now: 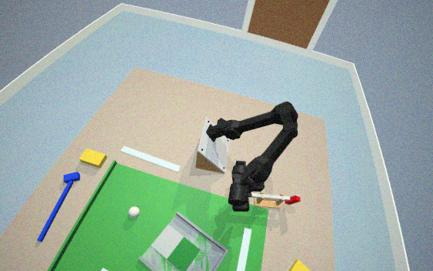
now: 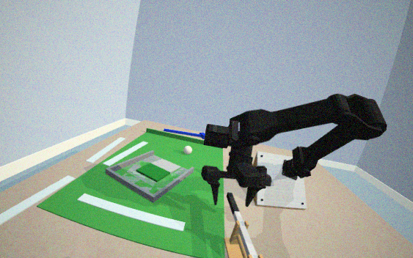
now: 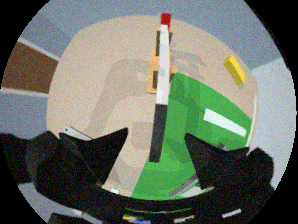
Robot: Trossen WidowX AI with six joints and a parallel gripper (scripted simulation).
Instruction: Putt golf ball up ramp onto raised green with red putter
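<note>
Right now my gripper tip is 110 mm to the right of the red putter, 30 mm past it and 10 mm below it. Also, from my gripper tip: white golf ball (380 mm to the right, 220 mm ahead, 30 mm below); green mat (260 mm ahead, 210 mm to the right, 50 mm below); wooden putter stand (130 mm to the left, 30 mm behind, 20 mm below).
</note>
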